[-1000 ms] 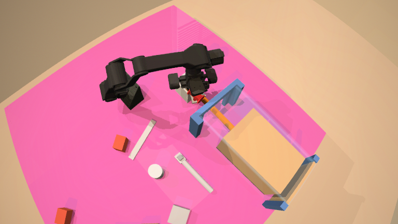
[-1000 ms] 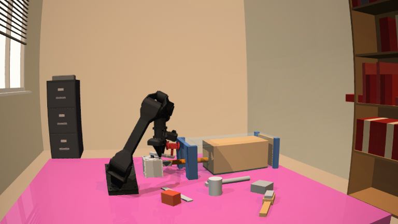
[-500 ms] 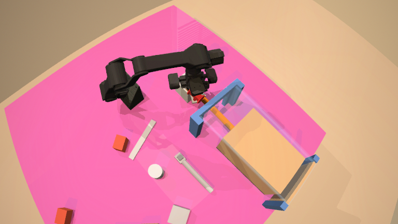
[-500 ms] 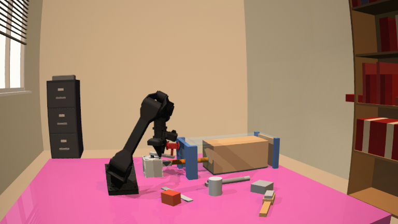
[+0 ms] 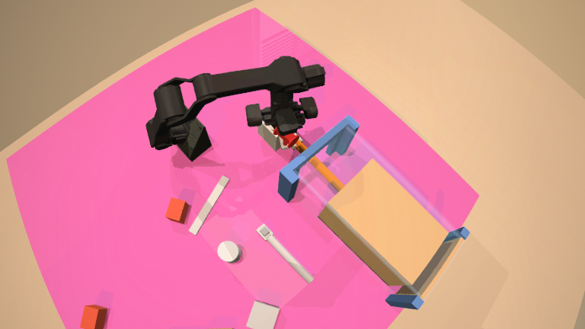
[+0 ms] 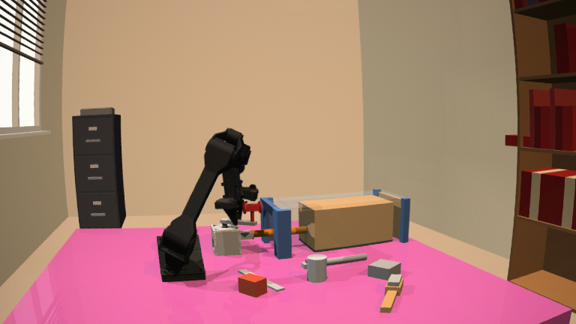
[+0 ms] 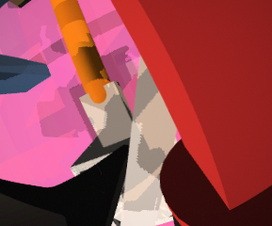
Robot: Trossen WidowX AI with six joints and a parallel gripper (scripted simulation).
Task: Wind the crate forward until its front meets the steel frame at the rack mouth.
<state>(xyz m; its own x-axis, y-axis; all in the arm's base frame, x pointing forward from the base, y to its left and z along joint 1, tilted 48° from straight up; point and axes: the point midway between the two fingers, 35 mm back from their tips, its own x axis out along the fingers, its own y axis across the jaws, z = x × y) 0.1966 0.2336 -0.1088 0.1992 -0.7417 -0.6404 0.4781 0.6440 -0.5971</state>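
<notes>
My gripper tip is 50 mm below the red knob, 50 mm short of it and 30 mm to the left of it. From my gripper tip the other things lie so: blue steel frame: 120 mm ahead, 30 mm to the left, 10 mm above; then winch: 70 mm below, 60 mm behind, 10 mm to the left; then winch handle: 20 mm above, 10 mm to the right, 10 mm ahead.
</notes>
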